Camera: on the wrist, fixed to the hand. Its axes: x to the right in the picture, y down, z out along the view.
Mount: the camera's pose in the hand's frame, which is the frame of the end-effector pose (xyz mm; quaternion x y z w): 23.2 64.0 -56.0 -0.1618 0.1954 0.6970 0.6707
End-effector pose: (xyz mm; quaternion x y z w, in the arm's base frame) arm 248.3 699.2 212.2 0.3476 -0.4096 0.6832 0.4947
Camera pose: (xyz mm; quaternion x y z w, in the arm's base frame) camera 176.7 747.7 195.1 0.2659 0.5308 -0.8046 0.0081
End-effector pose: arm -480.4 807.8 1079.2 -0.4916 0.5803 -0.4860 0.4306
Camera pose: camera -548.3 795.6 1024.3 0.1000 0.8946 -0.0280 0.4346
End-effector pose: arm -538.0 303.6 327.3 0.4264 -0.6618 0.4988 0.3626
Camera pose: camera -602.9 362.1 339.3 -0.3314 -0.7509 0.5635 0.0938
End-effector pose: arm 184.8 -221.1 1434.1 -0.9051 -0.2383 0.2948 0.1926
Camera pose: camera 256.7 -272.1 1434.7 0.8619 -0.4610 -0.1166 0.1762
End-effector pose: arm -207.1 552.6 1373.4 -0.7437 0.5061 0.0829 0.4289
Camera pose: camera -266.2 488.7 1359.6 -0.2316 0.9282 0.2911 0.0107
